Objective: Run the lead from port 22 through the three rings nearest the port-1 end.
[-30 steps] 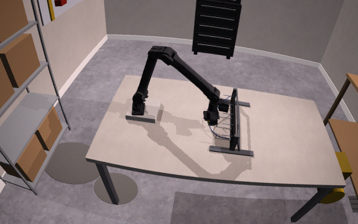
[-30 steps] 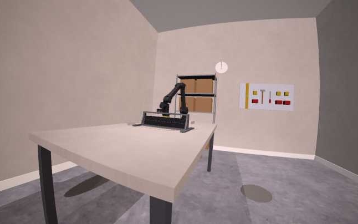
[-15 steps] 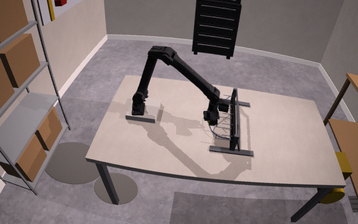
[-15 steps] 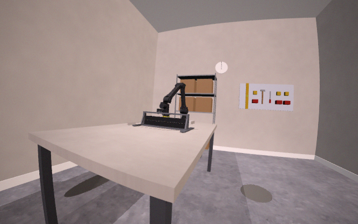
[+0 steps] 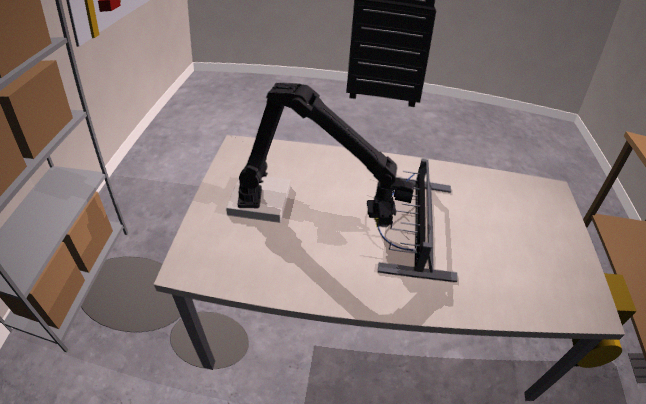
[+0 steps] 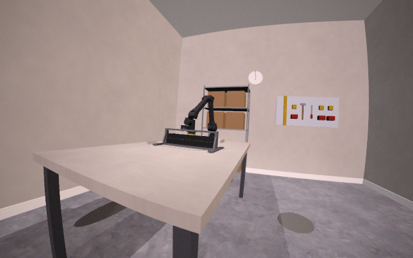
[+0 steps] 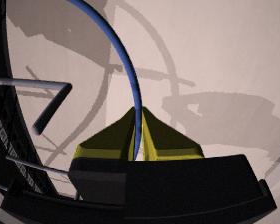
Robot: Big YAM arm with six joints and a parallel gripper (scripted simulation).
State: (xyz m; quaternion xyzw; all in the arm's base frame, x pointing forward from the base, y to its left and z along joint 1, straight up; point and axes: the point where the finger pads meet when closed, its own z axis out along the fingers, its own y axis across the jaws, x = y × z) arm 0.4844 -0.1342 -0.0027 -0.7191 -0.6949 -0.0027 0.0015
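Right now my hand is 170 mm short of the dark rack, 30 mm to the right of it and 30 mm below it.
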